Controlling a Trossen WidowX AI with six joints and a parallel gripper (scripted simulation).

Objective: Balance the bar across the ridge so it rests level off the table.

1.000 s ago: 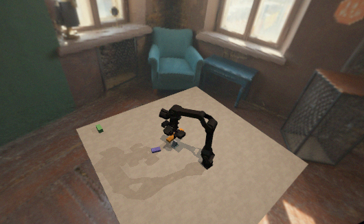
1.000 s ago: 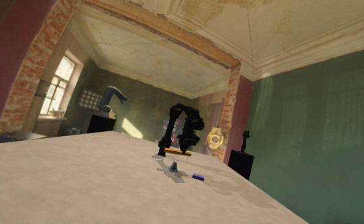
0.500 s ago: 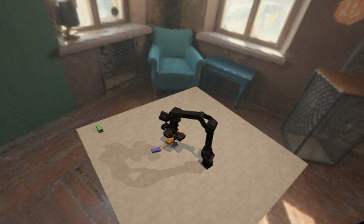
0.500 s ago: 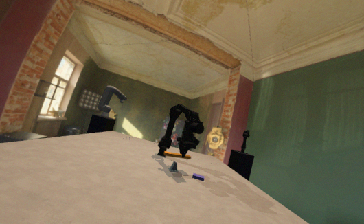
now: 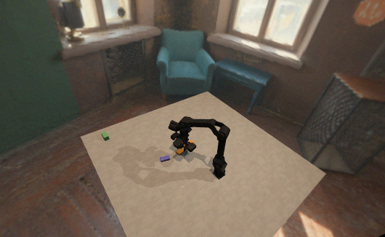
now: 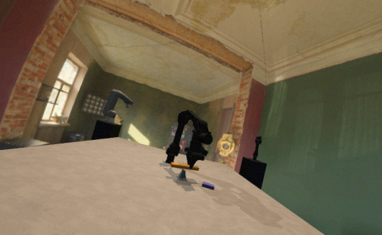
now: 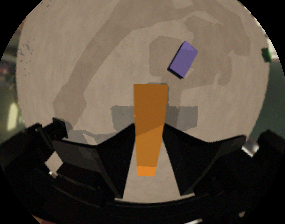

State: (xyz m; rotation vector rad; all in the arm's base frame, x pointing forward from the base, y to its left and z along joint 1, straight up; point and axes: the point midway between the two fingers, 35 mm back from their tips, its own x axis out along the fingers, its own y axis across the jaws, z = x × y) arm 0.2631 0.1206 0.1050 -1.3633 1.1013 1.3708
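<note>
Now: the orange bar 10 mm ahead of my gripper tip and 30 mm to the right of it. From my gripper tip the other things lie so: purple block: 50 mm ahead, 120 mm to the left, 60 mm below; then green block: 480 mm ahead, 380 mm to the left, 50 mm below.
</note>
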